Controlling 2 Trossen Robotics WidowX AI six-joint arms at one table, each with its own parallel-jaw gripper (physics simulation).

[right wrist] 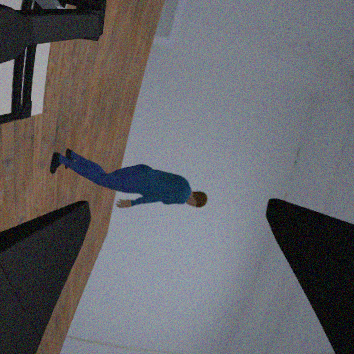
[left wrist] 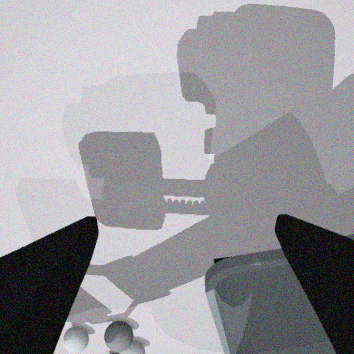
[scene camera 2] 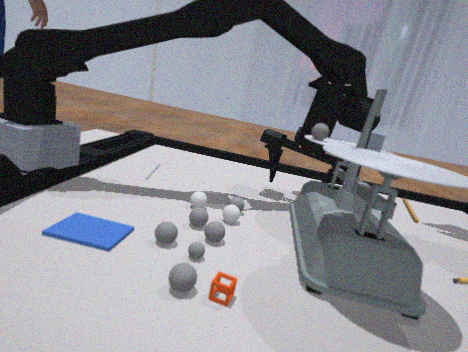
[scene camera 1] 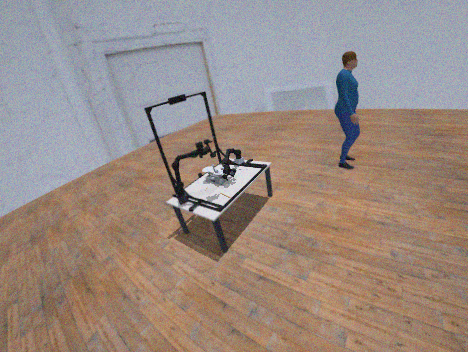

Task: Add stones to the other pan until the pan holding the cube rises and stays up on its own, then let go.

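Where they show: left gripper, fingertip midpoint: (left wrist: 188,224) (scene camera 2: 291,191) (scene camera 1: 230,179); right gripper, fingertip midpoint: (right wrist: 179,208) (scene camera 1: 215,145); left arm's base at its link origin: (scene camera 2: 29,120) (scene camera 1: 238,158); right arm's base at its link origin: (scene camera 1: 181,195).
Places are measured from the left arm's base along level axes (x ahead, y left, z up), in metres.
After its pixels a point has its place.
Note:
The balance has a grey-green base (scene camera 2: 360,270) @[x 0.516, y -0.022, z -0.048 m] (left wrist: 270,300) @[x 0.432, y 0.226, z -0.053 m]. In scene camera 2 its near white pan (scene camera 2: 410,167) @[x 0.533, y 0.006, z 0.068 m] is tilted. A grey stone (scene camera 2: 320,131) @[x 0.421, y 0.161, z 0.072 m] lies on the far pan. A pale grey block (scene camera 2: 378,142) @[x 0.507, y 0.160, z 0.074 m] shows partly behind the upright pointer; which pan bears it is unclear. Grey stones (scene camera 2: 166,233) (left wrist: 118,335) and white stones (scene camera 2: 231,213) (left wrist: 76,338) lie on the table left of the base. My left gripper (scene camera 1: 230,173) @[x 0.387, y 0.264, z -0.066 m] (scene camera 2: 302,175) (left wrist: 188,224) @[x 0.387, y 0.264, z -0.066 m] is open and empty behind the balance, partly hidden. My right gripper (scene camera 1: 209,144) @[x 0.552, y 0.380, z 0.441 m] (right wrist: 179,208) @[x 0.552, y 0.380, z 0.441 m] is open and empty, raised above the table.
An orange open-frame cube (scene camera 2: 220,301) @[x 0.396, y -0.114, z -0.085 m] stands on the table beside the largest stone. A blue tile (scene camera 2: 87,231) @[x 0.212, y -0.094, z -0.083 m] lies at the left. Two yellow sticks (scene camera 2: 411,210) @[x 0.635, y 0.441, z -0.081 m] (scene camera 2: 462,281) @[x 0.656, y 0.131, z -0.083 m] lie beyond the base. A person (scene camera 1: 348,100) (right wrist: 167,186) stands away from the table.

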